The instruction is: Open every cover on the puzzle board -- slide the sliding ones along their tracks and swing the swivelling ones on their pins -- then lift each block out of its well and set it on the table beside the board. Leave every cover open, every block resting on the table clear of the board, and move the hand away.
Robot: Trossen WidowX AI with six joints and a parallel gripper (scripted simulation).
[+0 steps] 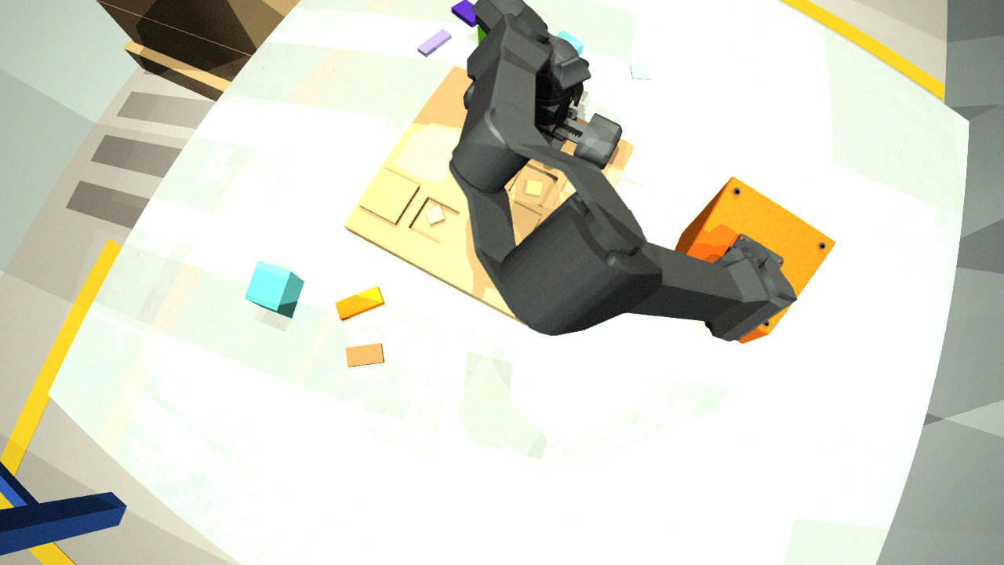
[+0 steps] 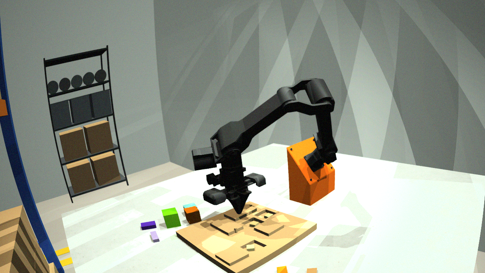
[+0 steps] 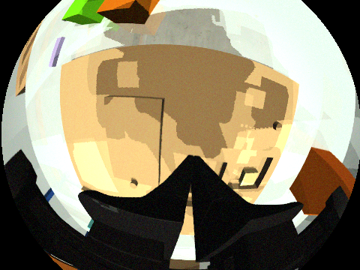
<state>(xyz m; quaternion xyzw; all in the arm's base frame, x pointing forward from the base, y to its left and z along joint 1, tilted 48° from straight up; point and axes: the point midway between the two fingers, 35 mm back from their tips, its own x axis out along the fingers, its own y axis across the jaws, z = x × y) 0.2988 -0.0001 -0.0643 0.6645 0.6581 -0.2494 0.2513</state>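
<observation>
Right now my gripper tip is 80 mm short of the orange cube, 150 mm to the left of it and 30 mm above it. Also, from my gripper tip: green cube 150 mm ahead, 170 mm to the right, 20 mm below; then grey tile 70 mm behind, 240 mm to the right, 50 mm below; then pale cyan block 50 mm ahead, 210 mm to the right, 30 mm below.
</observation>
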